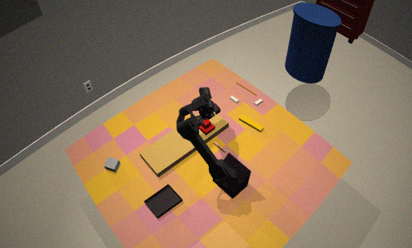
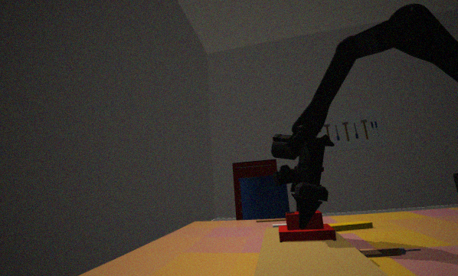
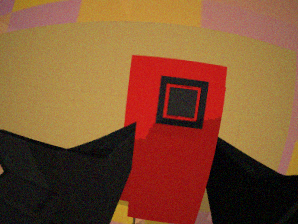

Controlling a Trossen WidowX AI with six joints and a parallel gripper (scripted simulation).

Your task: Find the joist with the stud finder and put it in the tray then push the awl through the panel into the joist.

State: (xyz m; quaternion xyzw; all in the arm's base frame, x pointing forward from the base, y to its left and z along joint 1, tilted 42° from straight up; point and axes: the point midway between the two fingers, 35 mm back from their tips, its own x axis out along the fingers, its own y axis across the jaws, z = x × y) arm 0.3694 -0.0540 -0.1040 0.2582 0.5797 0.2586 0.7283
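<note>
The dark tray lies 26 cm behind my gripper tip, 45 cm to the left of it and 5 cm below it. From my gripper tip the other things lie so: awl 19 cm behind, 6 cm below; then yellow bar 15 cm behind, 25 cm to the right, 6 cm below; then red stud finder 1 cm ahead, 2 cm above.
</note>
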